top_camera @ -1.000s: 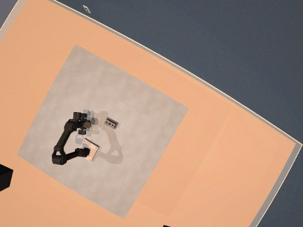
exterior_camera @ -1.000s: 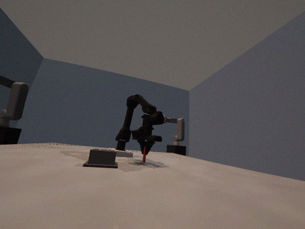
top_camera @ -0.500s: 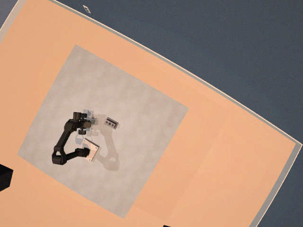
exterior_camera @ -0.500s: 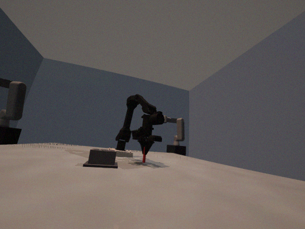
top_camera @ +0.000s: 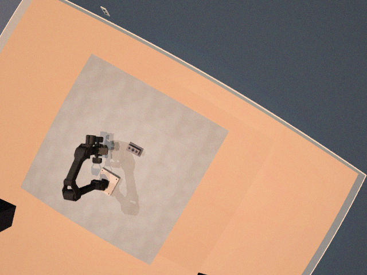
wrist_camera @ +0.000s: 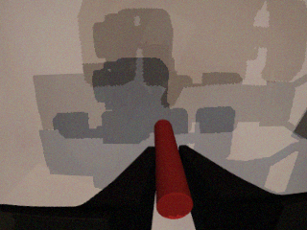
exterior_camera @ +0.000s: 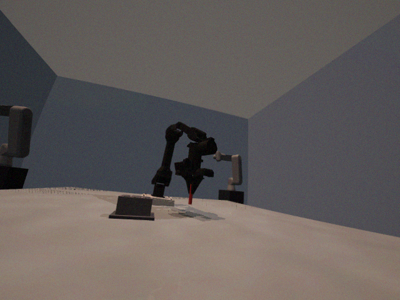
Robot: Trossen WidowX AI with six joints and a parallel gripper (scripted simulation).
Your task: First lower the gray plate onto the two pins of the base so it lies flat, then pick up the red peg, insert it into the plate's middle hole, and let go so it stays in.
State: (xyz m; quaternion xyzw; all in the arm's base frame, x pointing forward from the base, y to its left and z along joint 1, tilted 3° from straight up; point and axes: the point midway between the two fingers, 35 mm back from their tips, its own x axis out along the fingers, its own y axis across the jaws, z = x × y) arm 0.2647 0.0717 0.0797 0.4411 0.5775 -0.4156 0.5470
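The gray plate is 21 cm to the right of my gripper tip, 7 cm ahead of it and 3 cm below it. From my gripper tip the other things lie so: flat base: 21 cm to the right, 7 cm below, 7 cm ahead; red peg: right at my gripper tip.
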